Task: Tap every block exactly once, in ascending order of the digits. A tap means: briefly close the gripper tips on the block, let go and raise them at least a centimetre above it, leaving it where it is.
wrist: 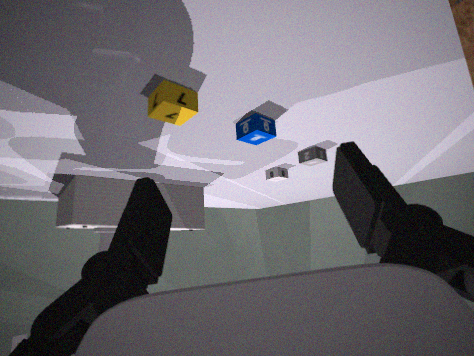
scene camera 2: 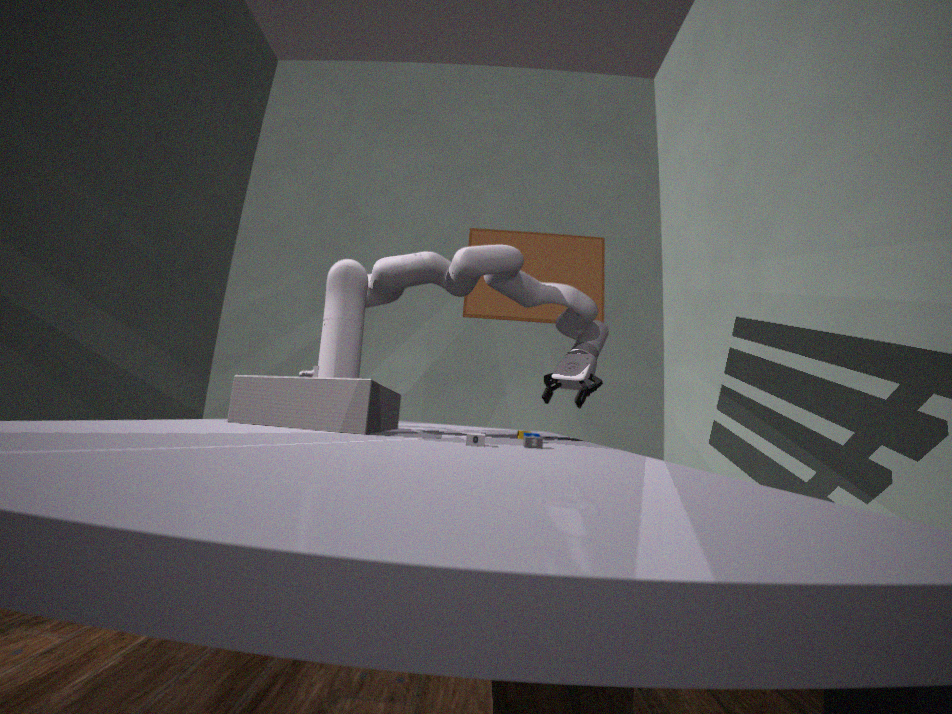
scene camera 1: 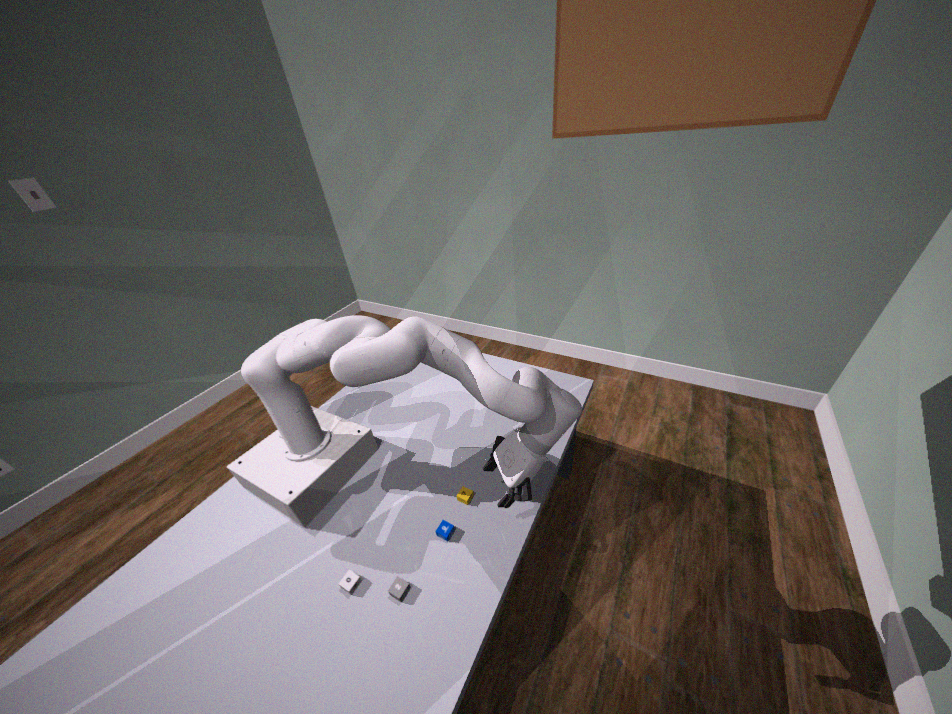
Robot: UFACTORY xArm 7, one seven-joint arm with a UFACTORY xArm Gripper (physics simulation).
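A white block (scene camera 1: 349, 581) (scene camera 2: 475, 439) (wrist: 277, 173) marked 0 and a grey block (scene camera 1: 399, 589) (scene camera 2: 532, 442) (wrist: 313, 155) marked 2 sit near each other on the table. A blue block (scene camera 1: 444, 529) (scene camera 2: 532, 435) (wrist: 256, 128) and a yellow block (scene camera 1: 465, 495) (scene camera 2: 521, 435) (wrist: 172, 102) sit farther back in scene camera 1. The yellow block's digit looks like a 7 seen upside down; the blue block's digit I cannot read surely. My gripper (scene camera 1: 497, 485) (scene camera 2: 562, 402) (wrist: 246, 181) is open and empty, tilted, well above the table, touching no block.
The arm's base box (scene camera 1: 261, 470) (scene camera 2: 299, 403) (wrist: 130, 202) stands on the white table (scene camera 1: 230, 607) (scene camera 2: 384, 522). The table's long edge runs below and beyond the gripper in scene camera 1, with wooden floor past it. An orange board (scene camera 1: 692, 61) hangs on the wall.
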